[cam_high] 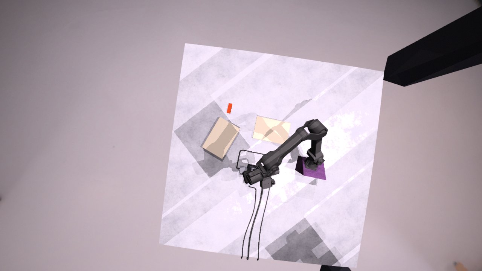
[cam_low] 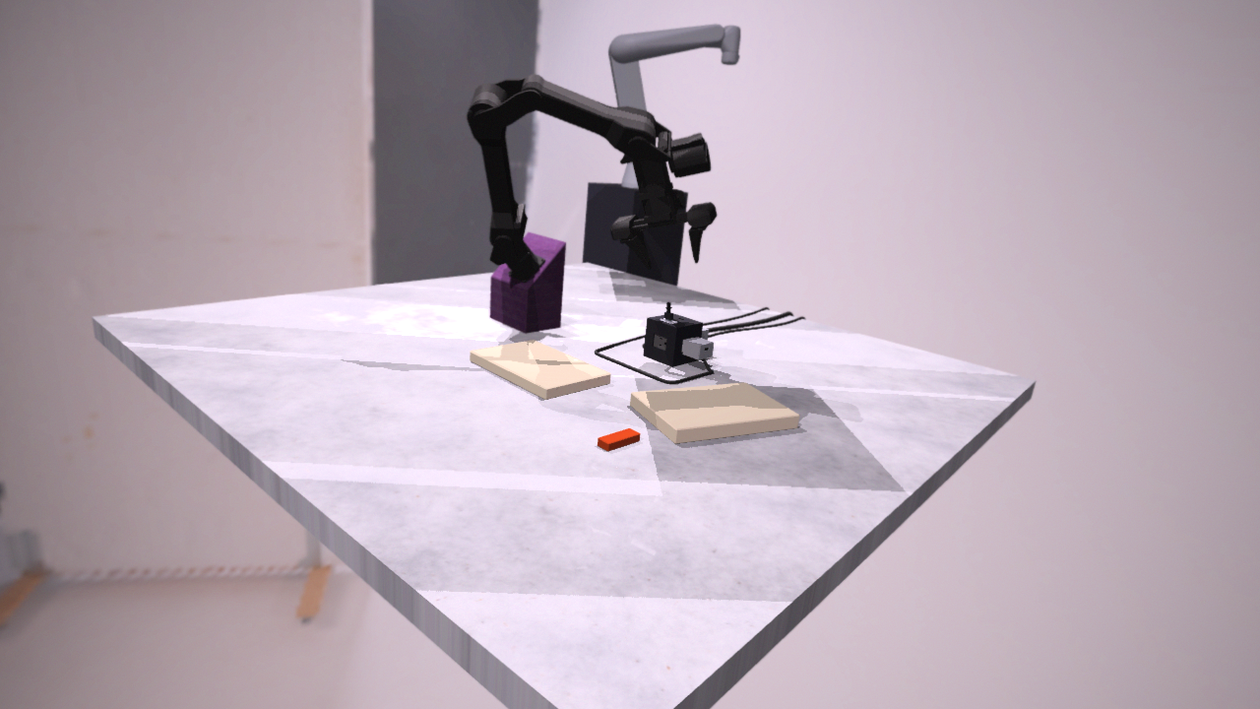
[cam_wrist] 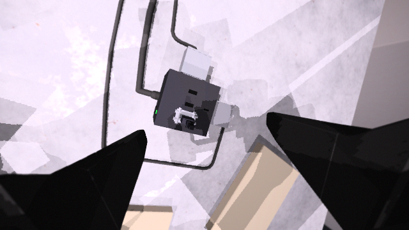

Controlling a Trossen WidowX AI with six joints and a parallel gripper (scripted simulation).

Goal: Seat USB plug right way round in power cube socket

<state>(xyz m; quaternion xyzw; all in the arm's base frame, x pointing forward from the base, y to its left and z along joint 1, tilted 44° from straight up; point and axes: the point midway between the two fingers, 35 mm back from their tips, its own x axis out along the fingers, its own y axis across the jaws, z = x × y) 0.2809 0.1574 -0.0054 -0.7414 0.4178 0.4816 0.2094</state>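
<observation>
Right now my gripper tip is 9 cm above the dark USB plug, 1 cm to the left of it and 1 cm short of it. From my gripper tip the other things lie so: silver-rimmed socket 11 cm below, 1 cm ahead; then red block 32 cm to the right, 25 cm ahead, 17 cm below.
</observation>
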